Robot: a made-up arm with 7 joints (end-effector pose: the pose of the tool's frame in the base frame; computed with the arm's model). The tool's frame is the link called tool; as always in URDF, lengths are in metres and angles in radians. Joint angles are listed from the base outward.
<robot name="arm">
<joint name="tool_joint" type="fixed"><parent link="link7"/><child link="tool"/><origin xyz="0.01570 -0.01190 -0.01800"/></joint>
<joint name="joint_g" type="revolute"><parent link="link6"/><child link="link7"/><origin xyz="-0.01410 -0.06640 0.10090"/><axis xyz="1 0 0"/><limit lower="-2.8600" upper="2.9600" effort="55" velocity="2.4"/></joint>
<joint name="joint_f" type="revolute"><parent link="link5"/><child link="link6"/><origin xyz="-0.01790 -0.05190 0.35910"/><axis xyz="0 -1 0"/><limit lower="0.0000" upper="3.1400" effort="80" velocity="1.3"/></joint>
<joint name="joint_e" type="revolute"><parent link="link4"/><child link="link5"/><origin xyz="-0.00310 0.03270 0.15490"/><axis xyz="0 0 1"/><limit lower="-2.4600" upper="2.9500" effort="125" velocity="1.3"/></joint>
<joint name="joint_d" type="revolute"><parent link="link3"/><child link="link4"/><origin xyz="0.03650 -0.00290 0.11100"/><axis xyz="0 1 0"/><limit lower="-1.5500" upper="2.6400" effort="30" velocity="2"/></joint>
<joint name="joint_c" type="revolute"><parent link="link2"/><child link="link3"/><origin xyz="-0.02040 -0.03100 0.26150"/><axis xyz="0 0 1"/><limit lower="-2.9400" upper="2.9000" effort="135" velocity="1"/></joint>
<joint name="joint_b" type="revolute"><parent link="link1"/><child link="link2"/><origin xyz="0.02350 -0.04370 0.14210"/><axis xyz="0 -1 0"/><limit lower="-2.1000" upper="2.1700" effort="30" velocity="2.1"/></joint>
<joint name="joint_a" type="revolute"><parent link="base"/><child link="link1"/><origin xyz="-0.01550 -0.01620 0.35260"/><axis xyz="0 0 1"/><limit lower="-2.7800" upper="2.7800" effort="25" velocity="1.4"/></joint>
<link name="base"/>
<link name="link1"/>
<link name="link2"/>
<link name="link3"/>
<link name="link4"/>
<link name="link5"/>
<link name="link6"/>
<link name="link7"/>
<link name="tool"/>
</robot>
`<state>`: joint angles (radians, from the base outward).
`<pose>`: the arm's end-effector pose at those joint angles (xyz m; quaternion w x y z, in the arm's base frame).
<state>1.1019 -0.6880 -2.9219 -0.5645 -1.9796 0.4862 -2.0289</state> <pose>0.4921 0.6821 0.9098 0.3771 -0.2084 -0.3668 0.8245</pose>
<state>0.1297 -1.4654 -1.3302 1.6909 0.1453 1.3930 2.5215</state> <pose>0.5106 -0.6123 0.5039 0.4886 0.4362 -0.3218 -0.6837</pose>
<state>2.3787 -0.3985 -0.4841 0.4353 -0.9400 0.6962 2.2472</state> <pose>-0.3199 0.4387 1.3277 0.5389 0.5908 0.3294 0.5020</pose>
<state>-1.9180 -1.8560 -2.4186 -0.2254 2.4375 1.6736 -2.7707</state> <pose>-0.4741 -0.8186 0.3131 0.2687 -0.5819 0.7652 -0.0607</pose>
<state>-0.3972 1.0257 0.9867 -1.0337 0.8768 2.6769 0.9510</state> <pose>-0.7083 -0.1461 0.7172 0.6646 -0.1633 0.1492 -0.7137</pose>
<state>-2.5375 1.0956 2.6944 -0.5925 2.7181 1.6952 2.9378</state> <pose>0.4845 0.5530 0.9400 0.7727 -0.3186 -0.5441 0.0733</pose>
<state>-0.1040 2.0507 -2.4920 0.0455 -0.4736 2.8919 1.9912</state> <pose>-0.6888 0.0268 0.1109 0.2696 -0.3045 -0.7895 -0.4597</pose>
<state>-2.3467 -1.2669 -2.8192 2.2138 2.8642 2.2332 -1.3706</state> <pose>-0.1861 0.2402 0.7563 0.7590 0.5467 0.1988 0.2924</pose>
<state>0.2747 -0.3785 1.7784 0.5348 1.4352 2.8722 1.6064</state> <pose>0.1287 0.2902 1.1636 0.5135 -0.8215 -0.1893 0.1603</pose>
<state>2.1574 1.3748 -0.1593 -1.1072 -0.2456 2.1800 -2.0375</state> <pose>0.3200 -0.3896 0.1342 0.4197 0.4665 0.3842 -0.6772</pose>
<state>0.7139 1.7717 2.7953 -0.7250 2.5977 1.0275 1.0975</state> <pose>-0.5231 -0.7572 0.4941 0.3123 0.6318 -0.6827 0.1929</pose>
